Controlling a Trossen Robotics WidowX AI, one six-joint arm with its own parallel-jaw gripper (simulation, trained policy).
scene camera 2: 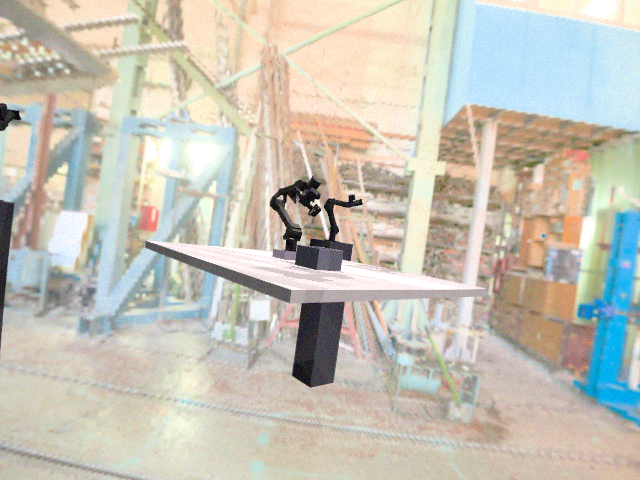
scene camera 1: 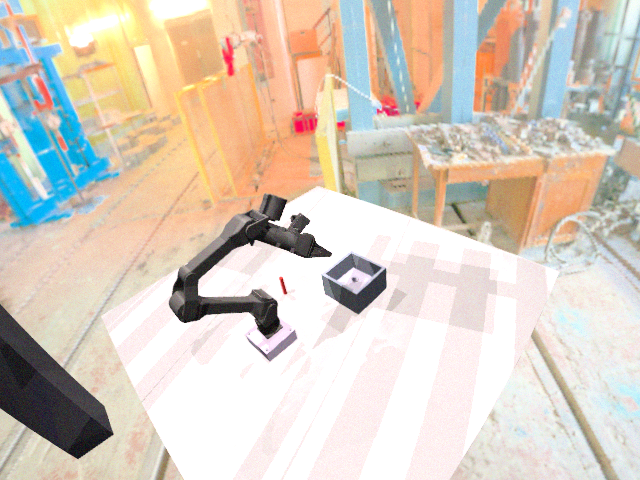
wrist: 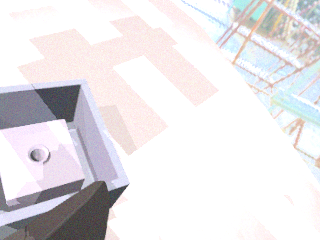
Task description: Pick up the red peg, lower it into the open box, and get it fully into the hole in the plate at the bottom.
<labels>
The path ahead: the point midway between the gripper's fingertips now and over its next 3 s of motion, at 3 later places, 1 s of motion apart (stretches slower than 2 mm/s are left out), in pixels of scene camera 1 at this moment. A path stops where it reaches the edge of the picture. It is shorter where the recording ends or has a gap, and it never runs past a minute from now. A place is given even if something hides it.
My gripper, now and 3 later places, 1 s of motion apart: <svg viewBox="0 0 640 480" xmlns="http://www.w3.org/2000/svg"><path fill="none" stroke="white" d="M327 253L295 272L290 288L298 269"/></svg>
</labels>
